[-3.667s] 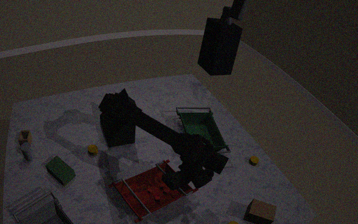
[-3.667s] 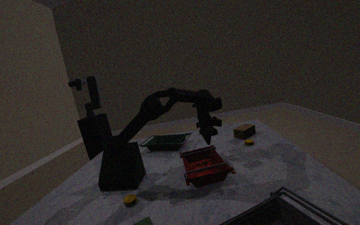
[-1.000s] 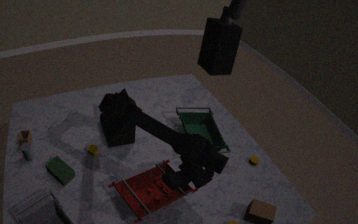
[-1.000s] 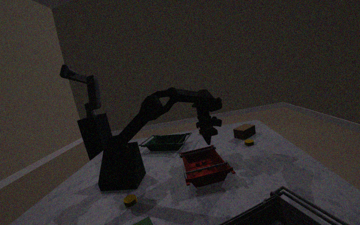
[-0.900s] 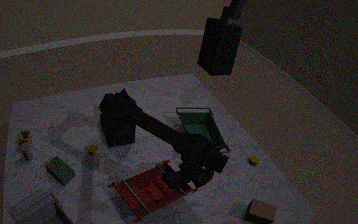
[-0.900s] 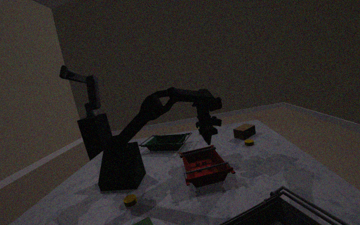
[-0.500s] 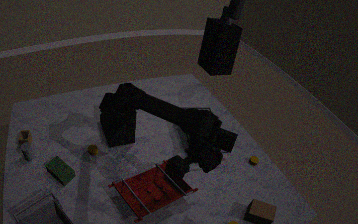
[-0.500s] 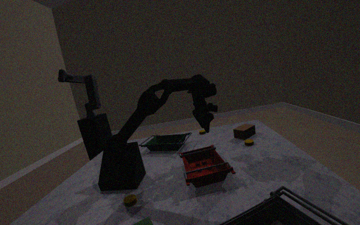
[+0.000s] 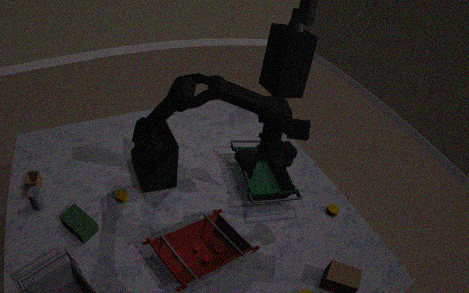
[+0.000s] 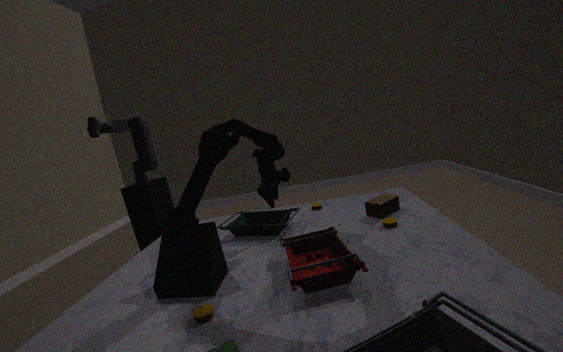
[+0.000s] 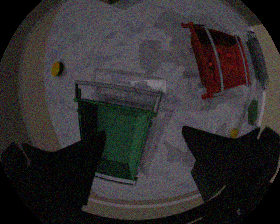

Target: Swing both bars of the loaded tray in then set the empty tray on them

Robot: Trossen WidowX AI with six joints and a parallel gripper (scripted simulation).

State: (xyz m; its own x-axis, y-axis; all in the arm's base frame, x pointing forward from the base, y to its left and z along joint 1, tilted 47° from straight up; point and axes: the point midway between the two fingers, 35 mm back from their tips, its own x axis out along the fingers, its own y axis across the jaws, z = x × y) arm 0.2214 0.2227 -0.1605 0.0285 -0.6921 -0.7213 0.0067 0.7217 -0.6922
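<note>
Right now the green tray is 10 cm below my gripper tip, 10 cm behind it and 9 cm to the left of it. From my gripper tip the other things lie so: green block 62 cm to the right, 12 cm below, 4 cm behind.
</note>
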